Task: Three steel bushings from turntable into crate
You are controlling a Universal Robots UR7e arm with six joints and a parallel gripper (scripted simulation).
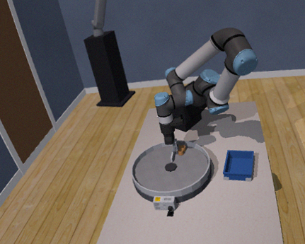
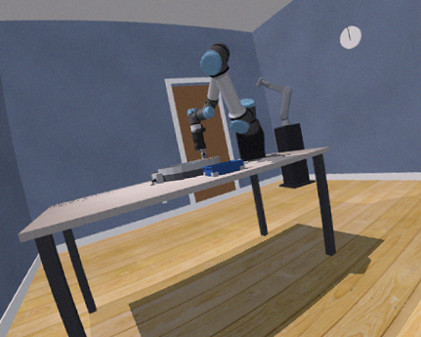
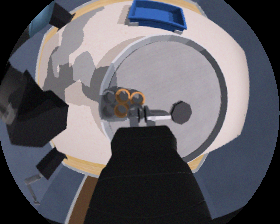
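Now: the blue crate 10 mm ahead of my hand, 350 mm to the left of it and 80 mm below it. The rest, counted from my hand: round grey turntable: 110 mm ahead, 50 mm below.
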